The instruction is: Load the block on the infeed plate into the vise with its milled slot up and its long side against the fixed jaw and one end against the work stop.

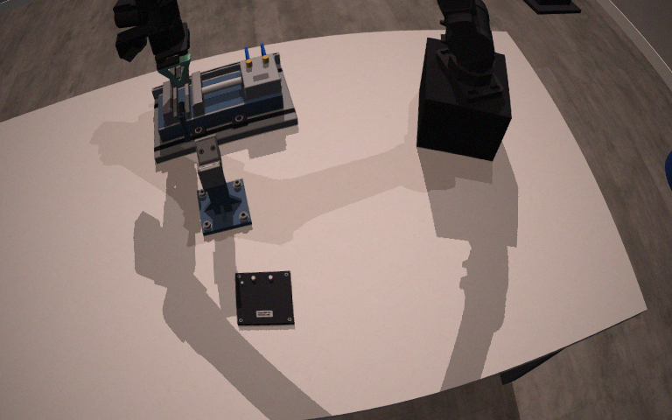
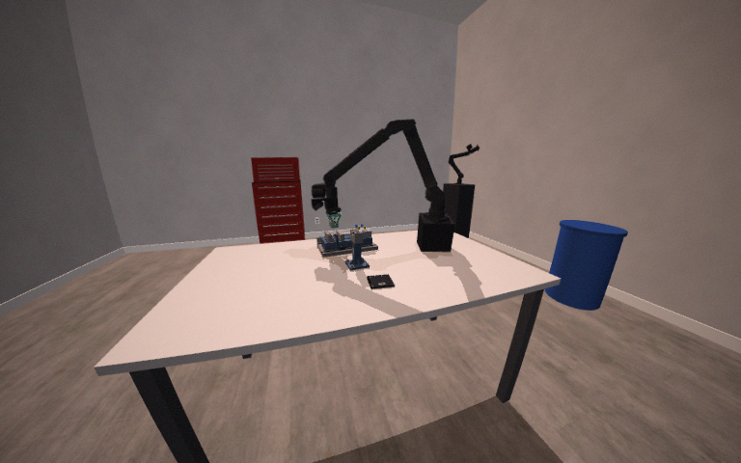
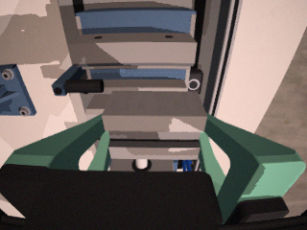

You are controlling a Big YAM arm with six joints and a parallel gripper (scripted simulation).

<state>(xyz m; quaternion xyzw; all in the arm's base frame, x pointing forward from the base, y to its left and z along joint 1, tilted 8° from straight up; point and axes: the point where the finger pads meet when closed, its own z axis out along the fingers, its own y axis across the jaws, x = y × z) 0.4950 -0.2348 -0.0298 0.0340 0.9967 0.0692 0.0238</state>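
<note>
My gripper is now 6 cm above the moving jaw, 3 cm past it and 2 cm to the right of it. The rest, counted from my hand: fixed jaw 6 cm below, 4 cm ahead, 2 cm to the left; dark short rod 6 cm to the left, 5 cm below, 1 cm ahead; part 1 cm above.
</note>
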